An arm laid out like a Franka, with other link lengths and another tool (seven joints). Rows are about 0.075 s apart.
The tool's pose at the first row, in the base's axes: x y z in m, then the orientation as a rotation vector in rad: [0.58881 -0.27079 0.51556 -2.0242 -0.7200 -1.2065]
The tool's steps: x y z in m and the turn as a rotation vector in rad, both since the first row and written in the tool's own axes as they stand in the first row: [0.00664 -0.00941 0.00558 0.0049 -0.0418 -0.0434]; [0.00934 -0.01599 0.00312 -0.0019 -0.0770 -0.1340]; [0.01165 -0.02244 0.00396 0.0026 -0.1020 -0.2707]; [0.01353 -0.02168 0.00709 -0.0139 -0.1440 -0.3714]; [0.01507 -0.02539 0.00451 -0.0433 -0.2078 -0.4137]
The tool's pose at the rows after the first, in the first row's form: [0.58767 -0.25980 0.52201 -2.0447 -0.7901 -1.1889]; [0.58267 -0.25724 0.52702 -2.0608 -0.9047 -1.2094]; [0.57936 -0.25227 0.53048 -2.0453 -1.0727 -1.2558]; [0.58237 -0.25011 0.53087 -2.0625 -1.2022 -1.2766]; [0.57893 -0.24958 0.53413 -2.1211 -1.2727 -1.2511]
